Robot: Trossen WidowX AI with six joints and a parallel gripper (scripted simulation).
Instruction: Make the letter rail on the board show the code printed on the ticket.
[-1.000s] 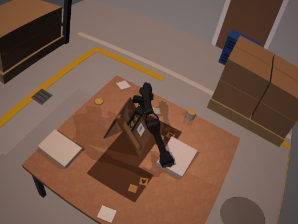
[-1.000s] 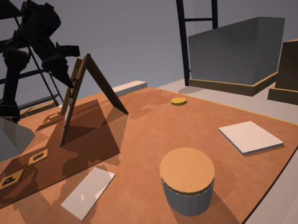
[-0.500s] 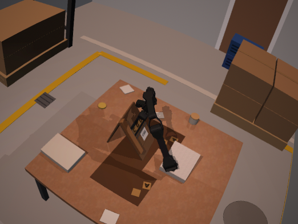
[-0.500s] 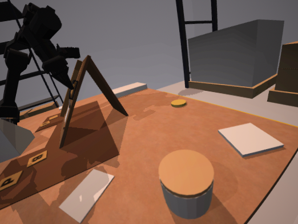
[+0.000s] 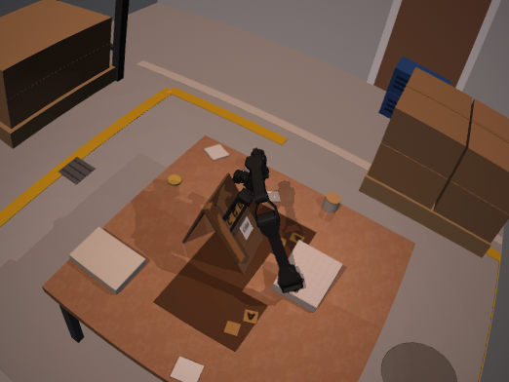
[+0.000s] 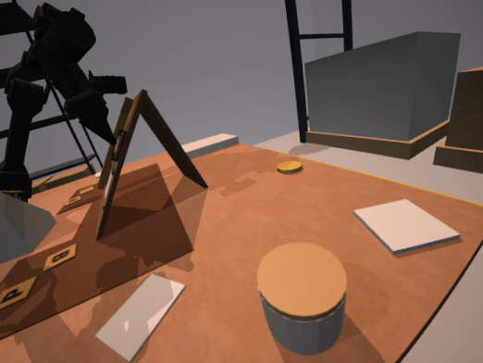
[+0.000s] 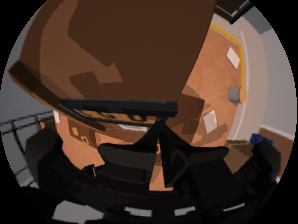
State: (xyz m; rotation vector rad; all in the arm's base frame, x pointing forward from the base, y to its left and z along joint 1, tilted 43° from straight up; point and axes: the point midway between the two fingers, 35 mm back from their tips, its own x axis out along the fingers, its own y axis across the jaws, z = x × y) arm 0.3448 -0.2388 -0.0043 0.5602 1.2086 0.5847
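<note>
The white ticket lies 9 cm below my gripper tip, 6 cm to the left of it and 6 cm behind it. The rest, counted from my gripper tip: dark mat 19 cm below, 17 cm to the left, 15 cm behind; yellow disc 41 cm ahead, 18 cm below, 7 cm to the right; white card 28 cm to the right, 19 cm below, 2 cm behind.
</note>
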